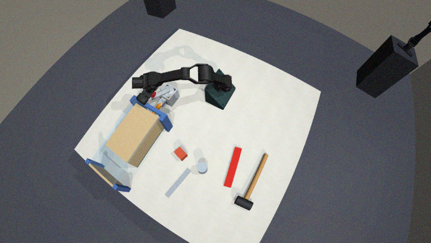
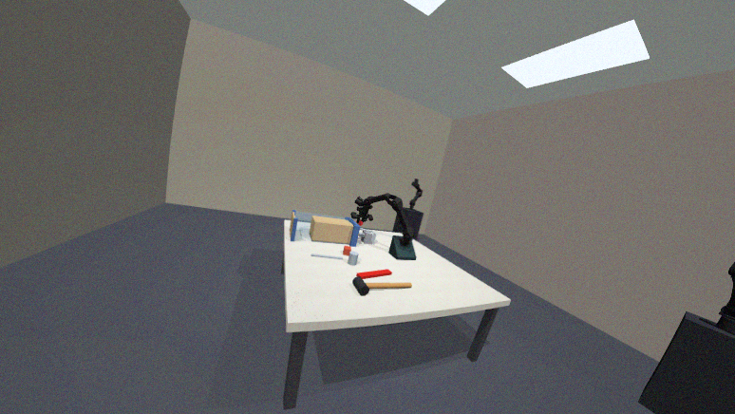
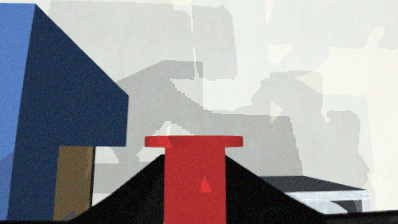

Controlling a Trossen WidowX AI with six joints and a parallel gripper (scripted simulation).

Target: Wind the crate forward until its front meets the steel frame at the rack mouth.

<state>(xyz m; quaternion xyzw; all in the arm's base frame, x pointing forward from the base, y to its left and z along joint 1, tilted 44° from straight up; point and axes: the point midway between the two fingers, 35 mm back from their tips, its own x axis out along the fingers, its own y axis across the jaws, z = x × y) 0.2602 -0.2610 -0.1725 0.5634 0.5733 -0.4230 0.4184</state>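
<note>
Right now my gripper tip is 4 cm to the right of the winch handle, 3 cm past it and 3 cm above it. The rest, counted from my gripper tip: grey winch (10 cm below, 10 cm behind, 6 cm to the left); then blue frame post (8 cm ahead, 7 cm to the left, 3 cm below); then red knob (2 cm to the left).
</note>
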